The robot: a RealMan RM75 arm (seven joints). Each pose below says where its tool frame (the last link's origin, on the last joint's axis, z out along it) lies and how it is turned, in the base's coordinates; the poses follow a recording.
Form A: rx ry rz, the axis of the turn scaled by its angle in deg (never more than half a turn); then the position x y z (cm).
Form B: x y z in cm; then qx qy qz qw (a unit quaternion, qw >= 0). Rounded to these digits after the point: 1 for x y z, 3 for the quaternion.
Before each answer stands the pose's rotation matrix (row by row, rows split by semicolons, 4 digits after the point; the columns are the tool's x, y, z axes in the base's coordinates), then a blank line. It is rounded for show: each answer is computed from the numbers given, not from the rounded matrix.
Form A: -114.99 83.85 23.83 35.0 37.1 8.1
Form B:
0.3387 -0.9355 0.1006; -0.7427 -0.2002 0.6390; -0.5776 -0.2912 -0.7626

35.0 37.1 8.1 -0.759 0.553 0.157 0.307
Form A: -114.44 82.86 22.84 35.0 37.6 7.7
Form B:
0.3509 -0.9290 0.1178; -0.7375 -0.1966 0.6461; -0.5771 -0.3136 -0.7541

35.0 37.6 7.7 -0.759 0.549 0.151 0.316
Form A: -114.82 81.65 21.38 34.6 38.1 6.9
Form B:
0.3709 -0.9193 0.1320; -0.7366 -0.2046 0.6446; -0.5656 -0.3363 -0.7530

34.6 38.1 6.9 -0.763 0.543 0.142 0.321
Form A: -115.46 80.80 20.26 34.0 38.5 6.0
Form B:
0.3865 -0.9116 0.1397; -0.7379 -0.2148 0.6398; -0.5533 -0.3504 -0.7557

34.0 38.5 6.0 -0.768 0.537 0.135 0.322
